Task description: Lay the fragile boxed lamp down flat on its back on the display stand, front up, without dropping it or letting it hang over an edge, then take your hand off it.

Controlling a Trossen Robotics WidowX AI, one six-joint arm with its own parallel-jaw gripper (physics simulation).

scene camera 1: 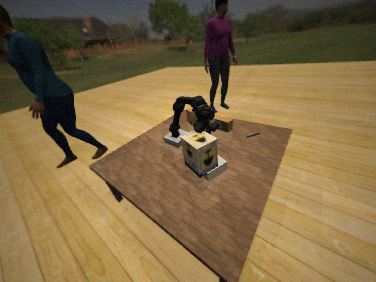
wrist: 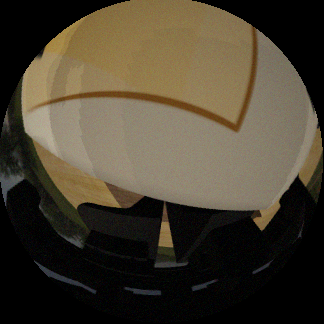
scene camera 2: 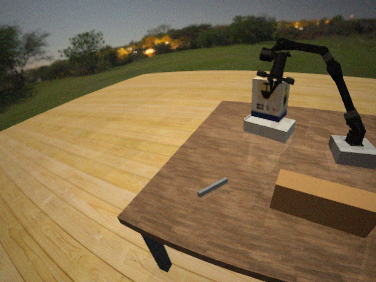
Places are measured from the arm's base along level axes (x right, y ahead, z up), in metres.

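Where they show: gripper, fingertip midpoint: [scene camera 2: 271, 93]; arm's base, origin of the base link: [scene camera 1: 175, 135] [scene camera 2: 353, 142].
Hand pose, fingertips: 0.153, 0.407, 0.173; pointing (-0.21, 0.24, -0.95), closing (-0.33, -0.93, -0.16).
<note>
Each offset is from my fingertips to the top centre of the thing, as dx, dy, dz. "spot": to the spot under its first point. Level surfaces: height alone.
The boxed lamp [scene camera 1: 200, 152] [scene camera 2: 269, 98] is a white and yellow box with black lamp prints. It stands upright on the low white display stand [scene camera 1: 220, 168] [scene camera 2: 268, 128], toward the stand's near-left side in scene camera 1. My gripper [scene camera 1: 207, 128] [scene camera 2: 271, 84] [wrist: 164, 181] is shut and empty. Its fingertips rest against the box's upper part, just at the top edge. In the wrist view the box {spot: +0.063, -0.025, +0.057} [wrist: 181, 144] fills most of the picture right in front of the shut fingers.
Two brown cardboard blocks {-0.523, -0.124, -0.129} [scene camera 1: 225, 123] {-0.614, -0.383, -0.079} [scene camera 1: 191, 116] lie behind the arm; one shows in scene camera 2 [scene camera 2: 304, 193]. A small grey bar {-0.452, +0.234, -0.217} [scene camera 1: 253, 134] [scene camera 2: 212, 187] lies on the wooden table {dz -0.239} [scene camera 1: 159, 196] [scene camera 2: 220, 224]. The arm's base [scene camera 1: 175, 139] sits left of the stand. Two people [scene camera 1: 218, 50] [scene camera 1: 61, 112] stand on the deck.
</note>
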